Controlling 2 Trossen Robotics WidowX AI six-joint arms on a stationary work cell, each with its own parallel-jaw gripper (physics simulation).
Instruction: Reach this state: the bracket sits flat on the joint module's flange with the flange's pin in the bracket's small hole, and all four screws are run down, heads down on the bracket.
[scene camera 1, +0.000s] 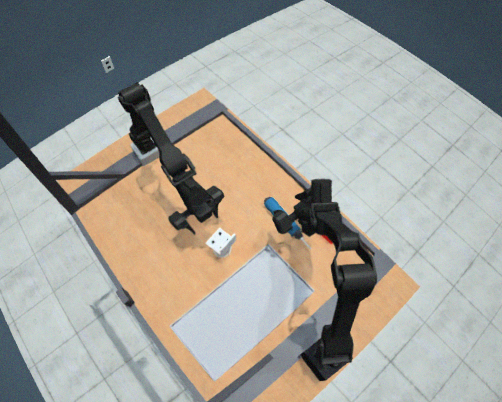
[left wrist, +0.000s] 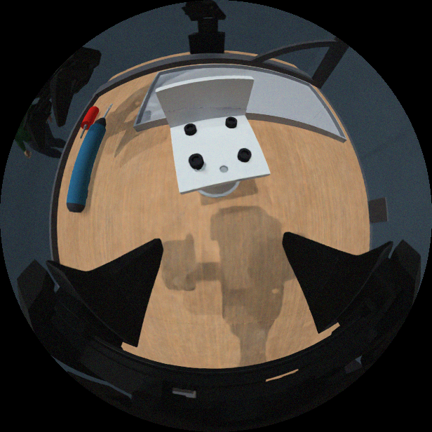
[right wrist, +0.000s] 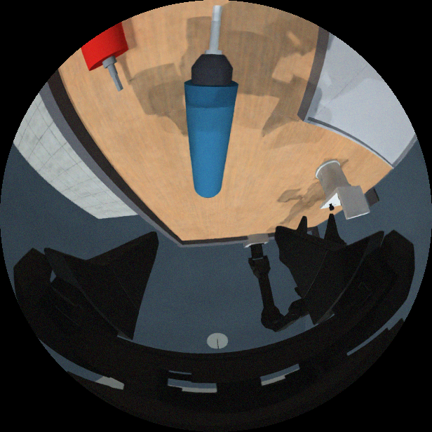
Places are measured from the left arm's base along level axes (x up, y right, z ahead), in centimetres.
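Pixels of known places: left gripper, fingertip midpoint: (scene camera 1: 205, 225); right gripper, fingertip midpoint: (scene camera 1: 284, 204); left arm's base, origin of the base link: (scene camera 1: 146, 146); right arm's base, origin of the base link: (scene camera 1: 328, 355).
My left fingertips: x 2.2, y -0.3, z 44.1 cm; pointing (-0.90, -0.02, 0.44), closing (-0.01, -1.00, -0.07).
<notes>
Ahead of a thing's pixels: the offset from my left fingertips to its top centre. "spot": to the spot under its first point. Level surfaces: height alone.
The white L-shaped bracket (scene camera 1: 216, 243) (left wrist: 216, 142) (right wrist: 354, 201) sits on the round joint module (left wrist: 220, 190) (right wrist: 332, 176). Four black screws stand in its plate, heads up; the near-left screw (left wrist: 196, 160) stands a little proud. The small hole (left wrist: 223, 169) looks grey inside; I cannot tell if the pin is in it. The blue screwdriver @(spot: dx -2.5, dy -23.2, dz +6.2 cm) (scene camera 1: 272, 205) (left wrist: 86, 167) (right wrist: 210, 135) lies on the table. My left gripper (scene camera 1: 205, 225) (left wrist: 223, 242) is open and empty, beside and above the bracket. My right gripper (right wrist: 217, 235) is open and empty, above the blue screwdriver; its fingertips are hard to see in the scene view.
A red screwdriver @(dx -3.1, dy -32.1, dz +23.9 cm) (scene camera 1: 326, 239) (left wrist: 90, 117) (right wrist: 106, 44) lies near the table's edge, beside the blue one. A shallow grey tray @(dx -4.9, dy +6.0, dz +28.8 cm) (scene camera 1: 235, 320) (left wrist: 295, 97) (right wrist: 360, 95) lies beyond the bracket in the left wrist view. Dark rails frame the wooden table @(dx -6.5 cm) (scene camera 1: 150, 250).
</notes>
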